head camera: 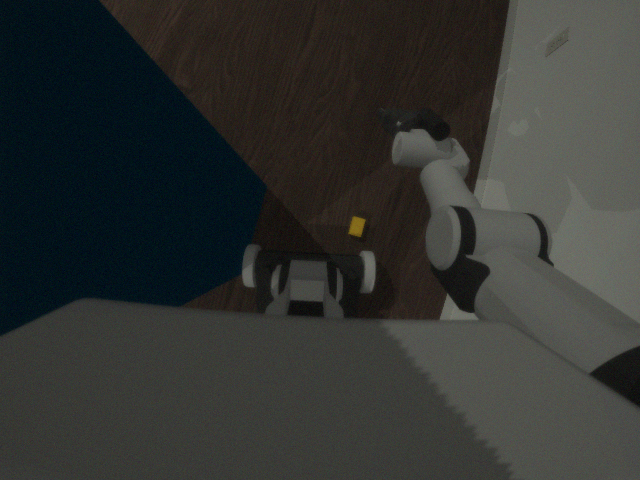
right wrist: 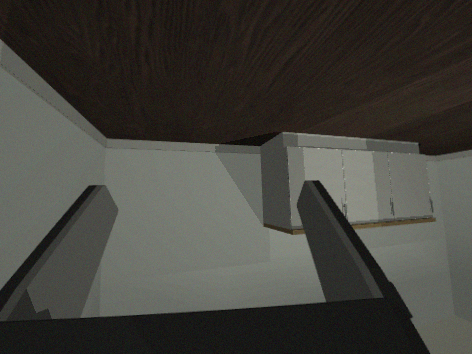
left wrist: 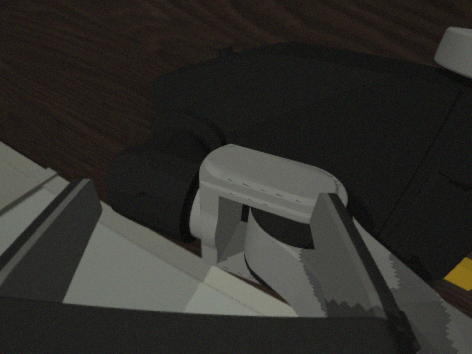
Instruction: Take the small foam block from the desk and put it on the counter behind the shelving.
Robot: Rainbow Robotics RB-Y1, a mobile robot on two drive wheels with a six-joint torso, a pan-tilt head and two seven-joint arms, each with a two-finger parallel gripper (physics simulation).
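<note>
A small yellow block lies on the brown wooden floor, just in front of my base in the head view and at the right edge of the left wrist view. Whether it is foam I cannot tell. My right gripper is open and empty, beyond the block in the head view. My left gripper is open and empty, with parts of my own base and body beyond its fingers. A white cabinet with a wood-coloured counter edge shows upside down in the right wrist view. The desk does not show.
A large dark blue panel of the shelving fills the left of the head view, its corner close to my base wheel. A pale wall runs along the right, close to my right arm. Walls also show in the right wrist view.
</note>
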